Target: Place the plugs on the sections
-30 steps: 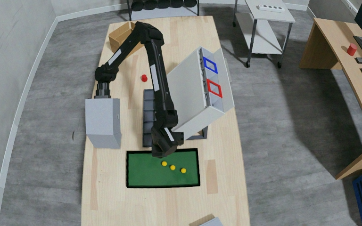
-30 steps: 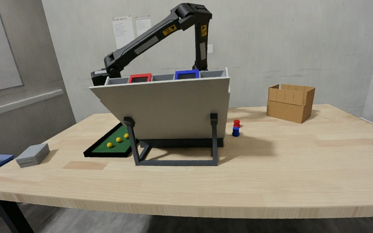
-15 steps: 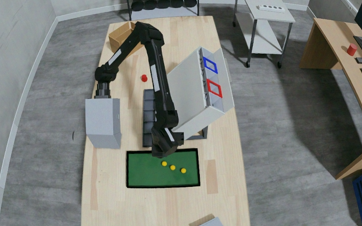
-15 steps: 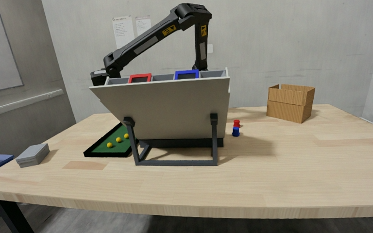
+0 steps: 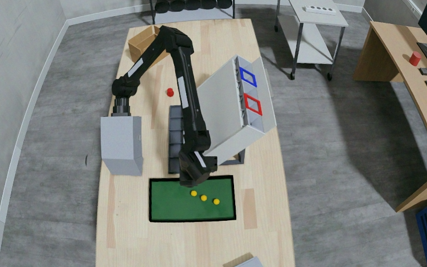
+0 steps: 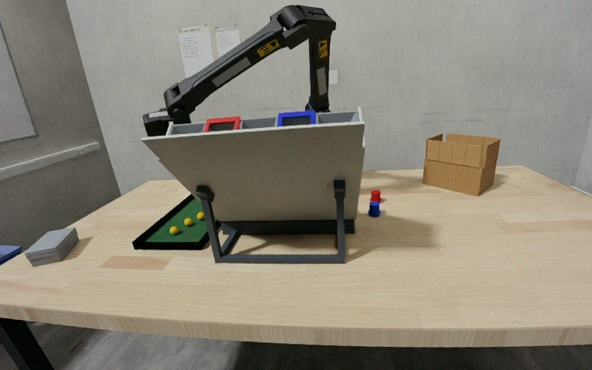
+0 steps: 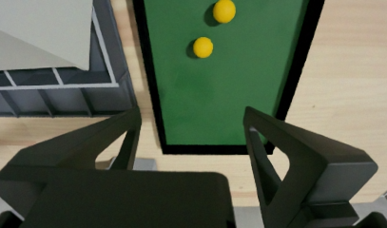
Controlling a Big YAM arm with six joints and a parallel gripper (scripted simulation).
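Right now my hand is 15 cm above the green tray, 4 cm to the left of it and 1 cm past it. Also, from my hand: grey cover (29 cm to the left, 13 cm ahead, 5 cm above); grey box (41 cm to the right, 19 cm ahead, 13 cm below).
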